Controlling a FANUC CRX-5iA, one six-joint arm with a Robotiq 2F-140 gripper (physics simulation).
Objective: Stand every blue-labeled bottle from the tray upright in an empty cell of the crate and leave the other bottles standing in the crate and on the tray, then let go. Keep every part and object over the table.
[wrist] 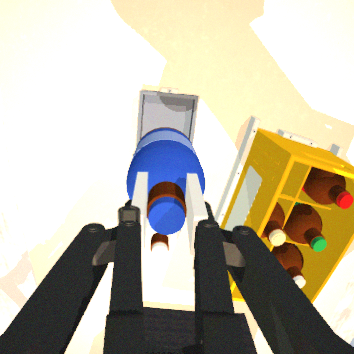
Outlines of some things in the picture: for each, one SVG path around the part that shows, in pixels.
My gripper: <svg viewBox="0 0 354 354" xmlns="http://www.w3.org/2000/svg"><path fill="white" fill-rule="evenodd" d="M0 334L0 354L64 354L108 263L113 262L102 354L246 354L240 318L238 314L234 313L228 272L273 354L354 354L354 347L331 329L311 301L251 227L235 225L232 231L219 227L218 222L214 220L210 204L203 200L197 173L186 173L185 188L190 255L194 255L192 269L194 269L195 344L170 349L144 343L141 254L144 253L147 205L147 172L137 171L132 199L128 199L124 202L123 206L117 209L117 225L105 228L103 224L98 222L85 224L52 265L4 332Z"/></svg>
A blue-labeled bottle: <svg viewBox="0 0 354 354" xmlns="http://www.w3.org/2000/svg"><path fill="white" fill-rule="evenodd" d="M158 127L146 132L138 141L126 173L125 186L128 198L132 199L137 171L147 172L146 218L150 227L157 233L172 234L181 229L186 217L186 173L197 173L202 196L205 189L205 176L189 138L175 128Z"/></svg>
